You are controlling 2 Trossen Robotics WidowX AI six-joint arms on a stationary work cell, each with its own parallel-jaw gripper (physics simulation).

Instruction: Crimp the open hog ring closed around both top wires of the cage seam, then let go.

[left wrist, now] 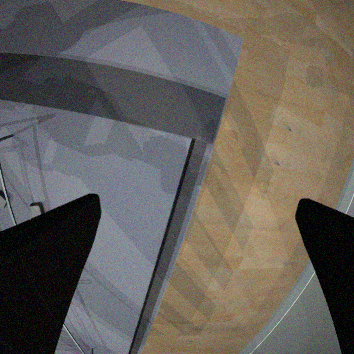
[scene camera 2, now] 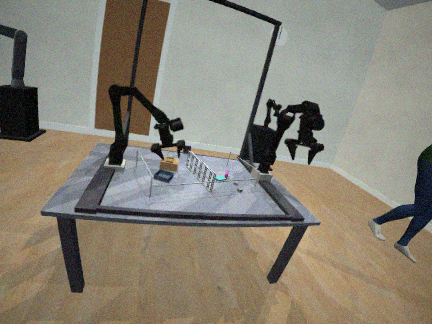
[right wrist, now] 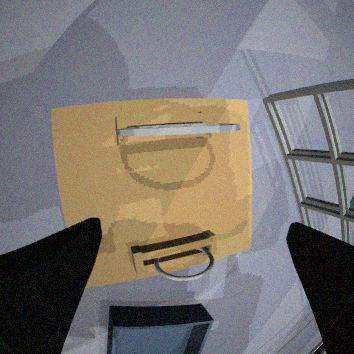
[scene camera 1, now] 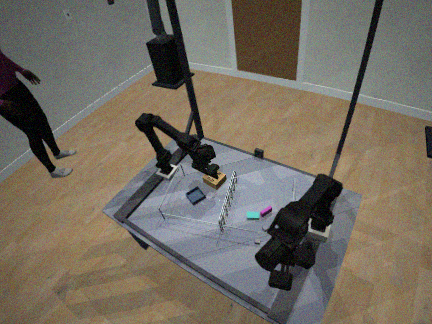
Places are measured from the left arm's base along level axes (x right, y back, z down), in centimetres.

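Pixels of known places: left gripper, between the fingertips: [left wrist: 203, 207] [scene camera 2: 300, 162] [scene camera 1: 283, 273]; right gripper, between the fingertips: [scene camera 2: 171, 159] [right wrist: 198, 232] [scene camera 1: 212, 176]; left arm's base, origin of its link: [scene camera 2: 262, 171] [scene camera 1: 319, 224]; right arm's base, origin of its link: [scene camera 2: 115, 162] [scene camera 1: 166, 170].
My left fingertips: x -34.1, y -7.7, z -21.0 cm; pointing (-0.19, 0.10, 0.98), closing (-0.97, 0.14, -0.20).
Note:
For each thing: its top centre in the pictures, then the offset to it from my left fingertips.
- wooden block, centre of its top: [right wrist: 172, 195] [scene camera 1: 213, 175] [scene camera 2: 170, 159] dx +43.6, dy -51.3, dz +21.7 cm
- larger pale ring, centre of its top: [right wrist: 205, 122] dx +46.3, dy -50.7, dz +18.1 cm
- smaller thin ring, centre of its top: [right wrist: 195, 274] dx +40.5, dy -51.8, dz +19.9 cm
- upright wire mesh panel, centre of its top: [scene camera 1: 227, 193] [scene camera 2: 201, 160] dx +31.9, dy -36.6, dz +16.5 cm
- dark blue tray, centre of its top: [scene camera 2: 164, 173] [scene camera 1: 195, 194] dx +29.8, dy -55.9, dz +24.5 cm
- teal piece, centre of its top: [scene camera 1: 253, 214] [scene camera 2: 220, 178] dx +30.3, dy -22.9, dz +25.5 cm
- magenta piece, centre of its top: [scene camera 1: 266, 209] [scene camera 2: 227, 172] dx +34.4, dy -17.6, dz +23.5 cm
A wooden block [scene camera 1: 214, 181] [scene camera 2: 169, 164] [right wrist: 90, 175] stands on the table with two slots. A larger pale ring [right wrist: 180, 129] rises from one slot, seen nearly edge-on; a smaller thin ring [right wrist: 184, 278] stands at the other. Whether either has a gap is unclear. My right gripper [scene camera 1: 212, 171] [scene camera 2: 171, 153] [right wrist: 198, 232] is open and empty above the block. The upright wire mesh panel [scene camera 1: 229, 200] [scene camera 2: 200, 172] [right wrist: 300, 91] stands right of the block. My left gripper [scene camera 1: 281, 280] [scene camera 2: 301, 160] [left wrist: 203, 207] is open and empty, high over the table's edge.
A dark blue tray [scene camera 1: 195, 195] [scene camera 2: 163, 176] [right wrist: 160, 316] lies near the block. A teal piece [scene camera 1: 253, 215] [scene camera 2: 220, 178] and a magenta piece [scene camera 1: 266, 211] [scene camera 2: 227, 174] lie right of the mesh. Thin wires run around this area.

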